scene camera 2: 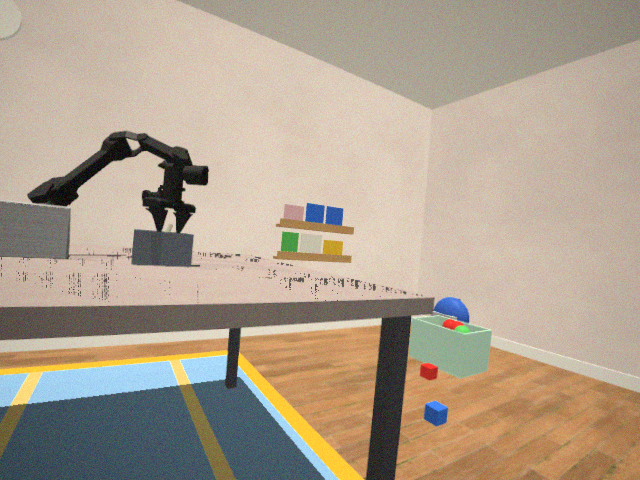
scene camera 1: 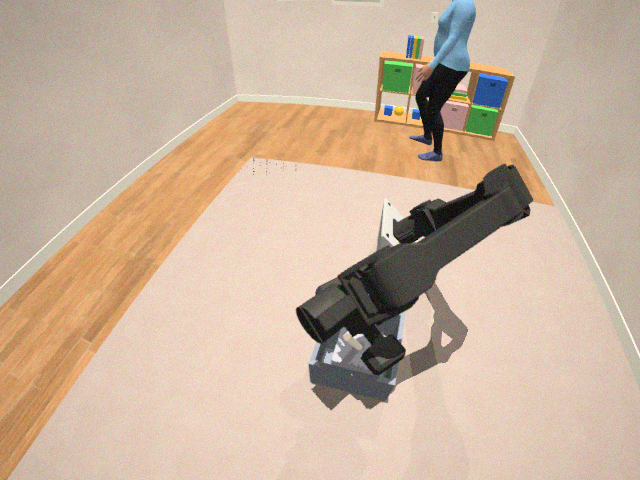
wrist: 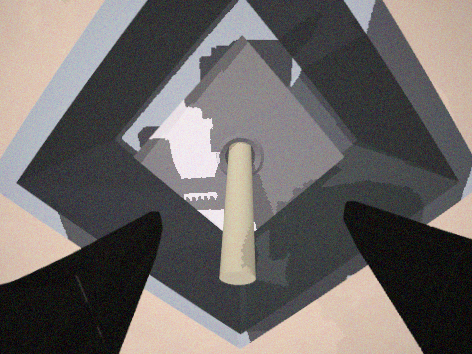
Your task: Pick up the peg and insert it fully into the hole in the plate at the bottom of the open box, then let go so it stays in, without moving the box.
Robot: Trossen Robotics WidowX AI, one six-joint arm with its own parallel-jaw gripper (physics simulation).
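Where they show: gripper, fingertip midpoint: [scene camera 1: 353, 344] [wrist: 253, 215]; arm's base, link origin: [scene camera 2: 42, 221] [scene camera 1: 400, 234].
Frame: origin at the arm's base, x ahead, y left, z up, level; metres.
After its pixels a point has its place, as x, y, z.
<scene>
The cream peg [scene camera 1: 353, 341] @(0.322, -0.093, 0.006) [scene camera 2: 169, 227] @(0.319, -0.109, 0.014) [wrist: 238, 215] @(0.313, -0.093, 0.003) stands leaning, its lower end at the round hole in the grey plate [wrist: 285, 110] @(0.310, -0.044, -0.041). How deep it sits in the hole I cannot tell. Its upper end shows above the rim in scene camera 2. The open dark grey-blue box [scene camera 1: 351, 381] @(0.387, -0.087, -0.033) [scene camera 2: 162, 249] @(0.293, -0.159, -0.051) [wrist: 85, 120] @(0.233, -0.108, -0.021) holds the plate on its bottom. My gripper [scene camera 2: 169, 231] @(0.322, -0.092, -0.005) [wrist: 253, 215] @(0.322, -0.092, -0.005) is open and empty. Its fingertips are around the height of the box rim, one to each side of the peg, apart from it. The arm hides part of the box in scene camera 1.
The box walls rise around the peg and the fingers. The arm reaches over the tabletop [scene camera 1: 206, 310] @(0.250, -0.458, -0.099) [scene camera 2: 248, 289] @(0.380, -0.560, -0.099) from a grey block [scene camera 2: 33, 232] @(-0.013, -0.051, -0.031). A white panel [scene camera 1: 387, 222] @(0.005, -0.039, 0.038) shows behind the arm. A person [scene camera 1: 454, 41] and a cube shelf [scene camera 1: 501, 70] stand beyond the table.
</scene>
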